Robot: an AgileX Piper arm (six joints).
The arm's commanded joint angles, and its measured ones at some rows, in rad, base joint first. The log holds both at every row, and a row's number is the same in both.
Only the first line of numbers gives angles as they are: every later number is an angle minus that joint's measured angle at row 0.
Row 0, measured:
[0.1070 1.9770 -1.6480 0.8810 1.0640 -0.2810]
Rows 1 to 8, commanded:
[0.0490 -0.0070 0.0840 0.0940 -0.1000 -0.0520]
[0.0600 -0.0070 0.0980 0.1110 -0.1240 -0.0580]
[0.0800 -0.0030 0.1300 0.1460 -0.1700 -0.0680]
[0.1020 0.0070 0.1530 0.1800 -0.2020 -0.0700]
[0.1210 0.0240 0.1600 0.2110 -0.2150 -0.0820]
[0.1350 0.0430 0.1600 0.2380 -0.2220 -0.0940]
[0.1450 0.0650 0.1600 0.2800 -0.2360 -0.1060]
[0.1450 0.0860 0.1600 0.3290 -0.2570 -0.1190]
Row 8, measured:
[0.1400 0.0630 0.1530 0.2600 -0.2220 -0.0880]
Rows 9 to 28, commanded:
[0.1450 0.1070 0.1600 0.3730 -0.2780 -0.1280]
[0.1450 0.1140 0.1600 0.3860 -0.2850 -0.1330]
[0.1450 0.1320 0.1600 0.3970 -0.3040 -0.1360]
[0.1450 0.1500 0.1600 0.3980 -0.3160 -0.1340]
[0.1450 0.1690 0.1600 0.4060 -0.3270 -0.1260]
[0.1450 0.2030 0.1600 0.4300 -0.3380 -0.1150]
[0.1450 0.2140 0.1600 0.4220 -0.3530 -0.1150]
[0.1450 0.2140 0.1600 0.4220 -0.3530 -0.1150]
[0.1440 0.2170 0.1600 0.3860 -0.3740 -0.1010]
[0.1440 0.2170 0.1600 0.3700 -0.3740 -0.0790]
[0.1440 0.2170 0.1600 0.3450 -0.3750 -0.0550]
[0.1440 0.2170 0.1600 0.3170 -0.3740 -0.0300]
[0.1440 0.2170 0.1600 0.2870 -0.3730 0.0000]
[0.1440 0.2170 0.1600 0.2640 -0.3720 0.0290]
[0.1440 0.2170 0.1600 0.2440 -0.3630 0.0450]
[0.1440 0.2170 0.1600 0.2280 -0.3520 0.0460]
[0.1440 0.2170 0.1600 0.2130 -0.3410 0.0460]
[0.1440 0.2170 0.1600 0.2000 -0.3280 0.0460]
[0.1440 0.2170 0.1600 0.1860 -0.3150 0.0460]
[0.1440 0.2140 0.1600 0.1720 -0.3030 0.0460]
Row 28, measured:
[0.1440 0.2210 0.1580 0.1960 -0.3320 0.0440]
